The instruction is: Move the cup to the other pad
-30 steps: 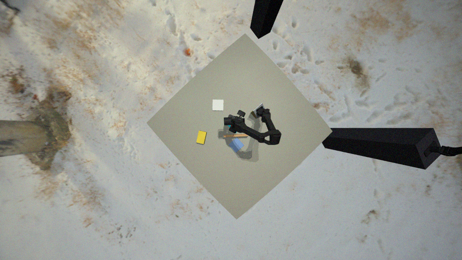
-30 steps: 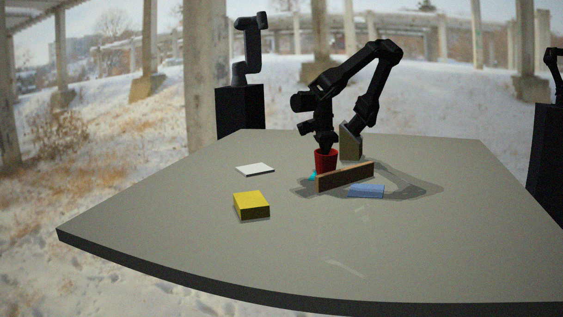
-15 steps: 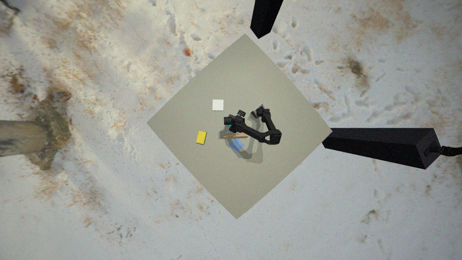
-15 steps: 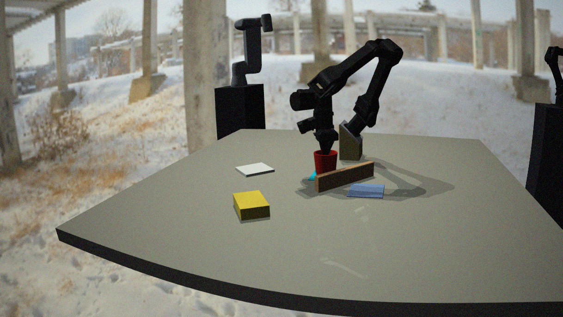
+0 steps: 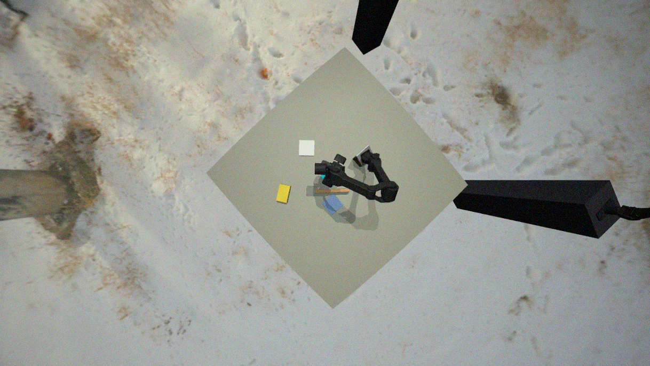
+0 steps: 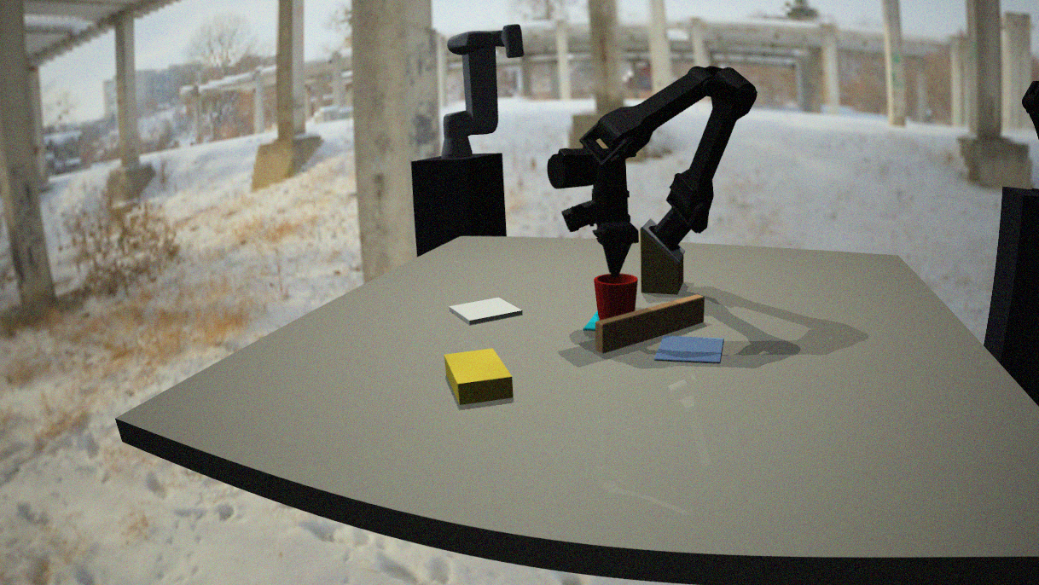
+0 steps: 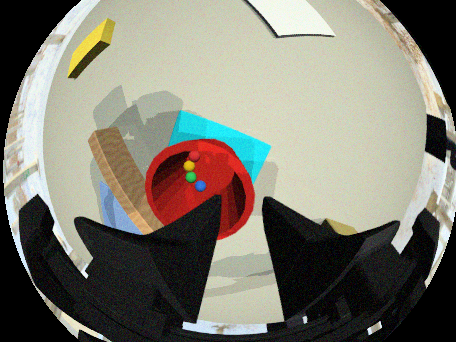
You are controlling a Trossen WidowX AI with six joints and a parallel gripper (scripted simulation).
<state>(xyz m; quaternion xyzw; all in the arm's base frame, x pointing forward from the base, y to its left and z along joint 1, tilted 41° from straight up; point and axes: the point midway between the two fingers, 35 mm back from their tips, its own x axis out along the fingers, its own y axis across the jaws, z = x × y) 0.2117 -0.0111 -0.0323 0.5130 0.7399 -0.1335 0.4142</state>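
Now: the red cup 3 cm ahead of my gripper tip, 1 cm to the left of it and 3 cm below it. From my gripper tip the other things lie so: cyan pad (3 cm ahead, 2 cm to the left, 8 cm below); then wooden bar (7 cm ahead, 10 cm to the left, 6 cm below); then flat white tile (6 cm ahead, 23 cm to the right, 7 cm below).
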